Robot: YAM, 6 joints.
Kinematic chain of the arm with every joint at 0, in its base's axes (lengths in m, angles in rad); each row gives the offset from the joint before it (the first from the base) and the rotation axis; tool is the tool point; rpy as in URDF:
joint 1: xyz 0 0 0.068 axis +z
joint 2: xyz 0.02 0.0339 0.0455 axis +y
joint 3: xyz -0.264 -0.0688 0 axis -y
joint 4: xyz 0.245 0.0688 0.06 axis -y
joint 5: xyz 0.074 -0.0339 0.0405 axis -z
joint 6: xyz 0.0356 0 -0.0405 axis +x
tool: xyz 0 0 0 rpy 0 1.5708 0
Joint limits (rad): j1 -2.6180..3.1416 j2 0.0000..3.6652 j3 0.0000..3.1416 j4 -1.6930..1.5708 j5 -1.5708..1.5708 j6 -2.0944..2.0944
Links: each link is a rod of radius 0.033 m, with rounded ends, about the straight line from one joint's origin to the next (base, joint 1, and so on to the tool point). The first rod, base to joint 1, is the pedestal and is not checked.
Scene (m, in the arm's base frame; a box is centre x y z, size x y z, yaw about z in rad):
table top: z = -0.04
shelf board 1: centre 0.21 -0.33 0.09 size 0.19 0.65 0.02 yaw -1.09
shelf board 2: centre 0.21 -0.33 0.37 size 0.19 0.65 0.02 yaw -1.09
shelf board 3: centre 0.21 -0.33 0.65 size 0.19 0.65 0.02 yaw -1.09
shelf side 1: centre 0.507 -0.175 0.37 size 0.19 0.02 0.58 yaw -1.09
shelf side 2: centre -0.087 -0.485 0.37 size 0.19 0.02 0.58 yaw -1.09
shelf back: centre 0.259 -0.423 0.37 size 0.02 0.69 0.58 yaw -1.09
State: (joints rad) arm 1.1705 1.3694 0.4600 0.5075 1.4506 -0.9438
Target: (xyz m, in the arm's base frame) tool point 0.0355 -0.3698 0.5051
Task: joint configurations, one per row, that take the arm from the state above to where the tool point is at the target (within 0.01 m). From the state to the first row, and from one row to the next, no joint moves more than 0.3 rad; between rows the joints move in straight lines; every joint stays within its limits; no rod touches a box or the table.
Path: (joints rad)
1: 0.8853 1.2431 0.7050 0.3720 1.4250 -1.1766
2: 0.6001 1.1169 0.9499 0.2364 1.3993 -1.4094
3: 0.3149 0.9906 1.1949 0.1009 1.3737 -1.6422
4: 0.0297 0.8644 1.4398 -0.0346 1.3480 -1.8750
5: -0.2535 1.0373 1.5113 0.0934 1.3171 -1.6888
6: -0.5366 1.2102 1.5827 0.2215 1.2861 -1.5025
7: -0.8197 1.3832 1.6542 0.3495 1.2552 -1.3163
8: -1.1028 1.5561 1.7257 0.4776 1.2242 -1.1300
9: -1.3859 1.7290 1.7971 0.6057 1.1933 -0.9438

